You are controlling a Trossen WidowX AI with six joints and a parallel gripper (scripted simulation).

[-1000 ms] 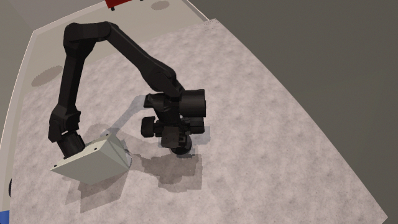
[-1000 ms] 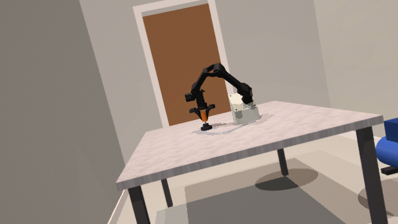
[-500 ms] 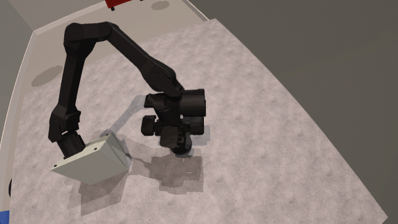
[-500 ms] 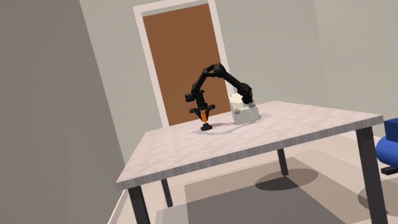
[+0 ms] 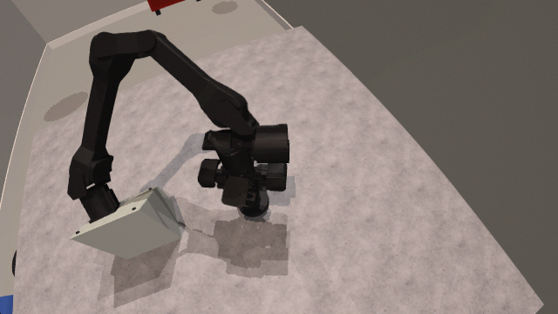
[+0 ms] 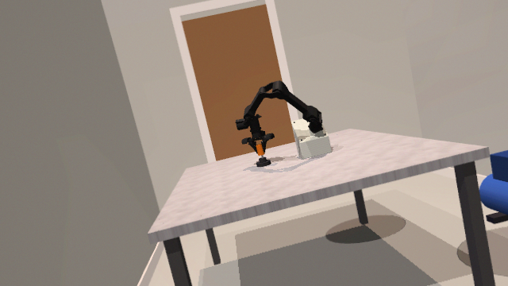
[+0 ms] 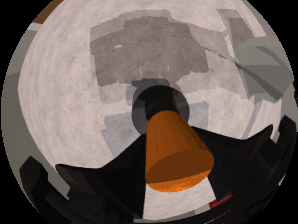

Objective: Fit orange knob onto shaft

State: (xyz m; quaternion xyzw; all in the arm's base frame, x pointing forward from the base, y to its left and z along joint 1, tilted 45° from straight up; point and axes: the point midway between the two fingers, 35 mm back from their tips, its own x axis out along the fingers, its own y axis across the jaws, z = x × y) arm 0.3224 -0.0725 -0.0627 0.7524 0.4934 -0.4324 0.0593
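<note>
Now: gripper tip 30 mm below the orange knob. Round my gripper tip: black round pedestal: 40 mm below.
</note>
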